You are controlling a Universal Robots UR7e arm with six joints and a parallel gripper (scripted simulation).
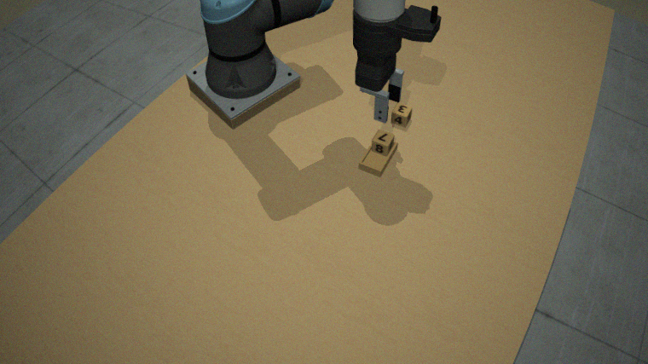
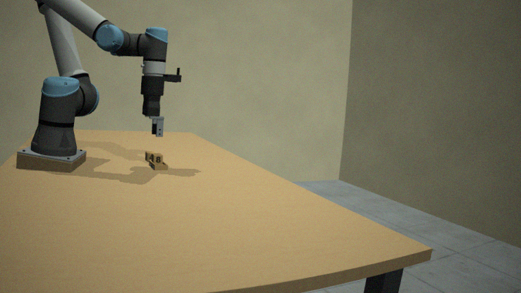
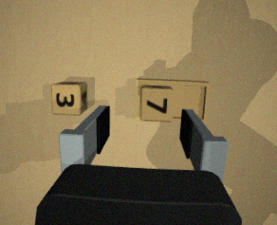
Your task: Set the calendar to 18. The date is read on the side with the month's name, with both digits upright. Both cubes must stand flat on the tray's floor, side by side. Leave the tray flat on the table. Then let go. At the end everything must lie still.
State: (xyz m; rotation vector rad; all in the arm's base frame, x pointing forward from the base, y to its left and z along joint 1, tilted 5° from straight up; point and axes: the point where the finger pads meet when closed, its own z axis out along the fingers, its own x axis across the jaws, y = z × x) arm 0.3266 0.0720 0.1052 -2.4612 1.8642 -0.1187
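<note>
Right now the wooden tray is 11 cm below my hand, 3 cm to the right of it and 1 cm ahead of it.
</note>
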